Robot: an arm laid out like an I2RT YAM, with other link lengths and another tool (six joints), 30 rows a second.
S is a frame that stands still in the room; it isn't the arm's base.
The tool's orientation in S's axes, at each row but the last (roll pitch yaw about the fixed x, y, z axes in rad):
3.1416, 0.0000, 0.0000
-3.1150, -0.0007, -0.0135
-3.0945, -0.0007, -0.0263
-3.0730, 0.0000, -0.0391
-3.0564, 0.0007, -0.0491
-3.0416, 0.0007, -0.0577
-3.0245, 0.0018, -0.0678
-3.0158, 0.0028, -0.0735
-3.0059, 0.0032, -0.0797
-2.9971, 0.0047, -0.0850
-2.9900, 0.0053, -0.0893
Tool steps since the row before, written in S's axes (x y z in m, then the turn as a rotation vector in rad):
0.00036, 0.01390, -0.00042, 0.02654, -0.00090, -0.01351
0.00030, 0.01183, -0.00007, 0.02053, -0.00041, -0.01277
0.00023, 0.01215, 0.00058, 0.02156, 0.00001, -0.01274
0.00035, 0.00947, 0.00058, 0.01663, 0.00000, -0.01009
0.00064, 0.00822, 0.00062, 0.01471, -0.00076, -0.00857
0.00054, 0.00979, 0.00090, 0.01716, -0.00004, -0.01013
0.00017, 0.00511, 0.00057, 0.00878, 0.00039, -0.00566
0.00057, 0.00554, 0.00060, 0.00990, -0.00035, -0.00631
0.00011, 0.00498, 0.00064, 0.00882, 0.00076, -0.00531
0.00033, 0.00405, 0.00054, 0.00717, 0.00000, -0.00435
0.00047, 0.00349, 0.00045, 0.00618, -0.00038, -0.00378
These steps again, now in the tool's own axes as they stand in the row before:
0.00036, -0.01390, 0.00042, 0.02654, 0.00090, 0.01351
0.00014, -0.01183, 0.00038, 0.02052, 0.00047, 0.01278
-0.00009, -0.01217, -0.00001, 0.02154, 0.00002, 0.01277
-0.00002, -0.00949, 0.00007, 0.01662, 0.00004, 0.01011
0.00024, -0.00826, 0.00008, 0.01474, 0.00077, 0.00853
-0.00003, -0.00985, 0.00008, 0.01714, 0.00007, 0.01016
-0.00018, -0.00514, 0.00003, 0.00874, -0.00032, 0.00572
0.00016, -0.00560, 0.00010, 0.00992, 0.00041, 0.00628
-0.00029, -0.00501, 0.00004, 0.00875, -0.00073, 0.00543
-0.00002, -0.00410, 0.00005, 0.00716, 0.00002, 0.00436
0.00015, -0.00355, 0.00009, 0.00621, 0.00040, 0.00373

